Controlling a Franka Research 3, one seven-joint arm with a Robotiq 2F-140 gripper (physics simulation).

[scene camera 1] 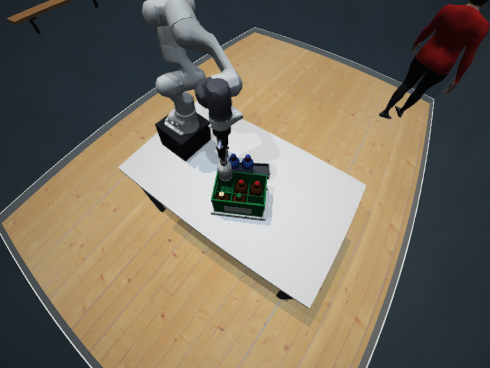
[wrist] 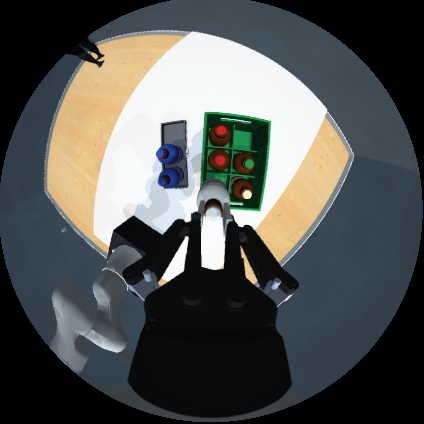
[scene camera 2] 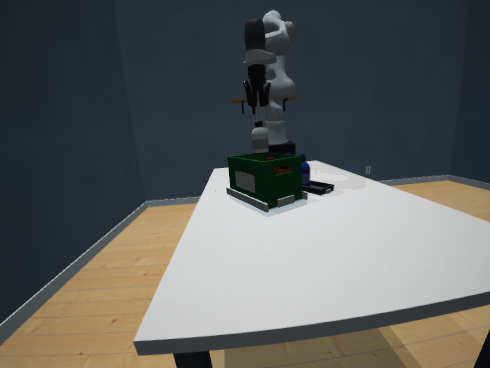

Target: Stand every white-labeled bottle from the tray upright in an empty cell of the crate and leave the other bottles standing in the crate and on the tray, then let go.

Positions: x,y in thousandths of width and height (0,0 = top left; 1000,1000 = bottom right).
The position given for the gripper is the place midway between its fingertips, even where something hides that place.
Observation:
In view: the gripper (scene camera 2: 530,333).
The gripper also shows in the wrist view (wrist: 504,492).

